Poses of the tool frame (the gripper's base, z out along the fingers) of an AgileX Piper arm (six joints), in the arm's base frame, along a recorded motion.
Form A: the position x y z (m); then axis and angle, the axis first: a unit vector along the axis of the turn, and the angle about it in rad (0 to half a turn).
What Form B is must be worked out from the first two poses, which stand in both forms.
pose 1, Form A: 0.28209 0.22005 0.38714 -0.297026 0.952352 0.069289 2.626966
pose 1, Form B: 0.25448 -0.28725 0.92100 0.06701 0.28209 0.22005 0.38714
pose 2, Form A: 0.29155 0.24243 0.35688 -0.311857 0.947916 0.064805 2.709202
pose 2, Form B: 0.21452 -0.30460 0.92585 0.06330 0.29155 0.24243 0.35688
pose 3, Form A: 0.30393 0.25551 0.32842 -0.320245 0.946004 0.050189 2.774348
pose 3, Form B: 0.18259 -0.31486 0.93010 0.04935 0.30393 0.25551 0.32842
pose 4, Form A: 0.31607 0.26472 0.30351 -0.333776 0.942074 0.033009 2.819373
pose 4, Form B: 0.16041 -0.32945 0.92987 0.03258 0.31607 0.26472 0.30351
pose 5, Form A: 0.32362 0.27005 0.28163 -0.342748 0.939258 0.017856 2.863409
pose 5, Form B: 0.13864 -0.33944 0.93019 0.01768 0.32362 0.27005 0.28163
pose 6, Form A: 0.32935 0.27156 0.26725 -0.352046 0.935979 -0.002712 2.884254
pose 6, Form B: 0.12831 -0.34914 0.92824 -0.00269 0.32935 0.27156 0.26725
